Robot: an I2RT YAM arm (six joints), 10 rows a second.
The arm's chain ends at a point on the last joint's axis. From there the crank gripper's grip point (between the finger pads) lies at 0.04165 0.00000 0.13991 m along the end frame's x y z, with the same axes.
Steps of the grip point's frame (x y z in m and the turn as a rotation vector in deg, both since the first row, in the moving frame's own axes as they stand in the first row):
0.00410, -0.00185, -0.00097, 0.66, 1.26, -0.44
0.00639, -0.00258, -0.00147, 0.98, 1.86, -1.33
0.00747, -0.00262, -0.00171, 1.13, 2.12, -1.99
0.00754, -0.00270, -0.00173, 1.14, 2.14, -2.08
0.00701, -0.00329, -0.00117, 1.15, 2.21, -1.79
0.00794, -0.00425, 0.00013, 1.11, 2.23, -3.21
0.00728, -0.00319, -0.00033, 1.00, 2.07, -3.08
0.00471, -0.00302, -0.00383, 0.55, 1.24, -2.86
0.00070, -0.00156, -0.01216, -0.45, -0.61, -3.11
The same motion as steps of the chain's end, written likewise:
0.00104, 0.00009, -0.00001, 0.66, 1.26, -0.44
0.00191, 0.00082, -0.00002, 0.98, 1.86, -1.33
0.00240, 0.00166, -0.00003, 1.13, 2.12, -1.99
0.00242, 0.00167, -0.00003, 1.14, 2.14, -2.08
0.00171, 0.00089, 0.00058, 1.15, 2.21, -1.79
0.00267, 0.00093, 0.00190, 1.11, 2.23, -3.21
0.00238, 0.00161, 0.00131, 1.00, 2.07, -3.08
0.00178, 0.00047, -0.00288, 0.55, 1.24, -2.86
0.00222, -0.00044, -0.01260, -0.45, -0.61, -3.11

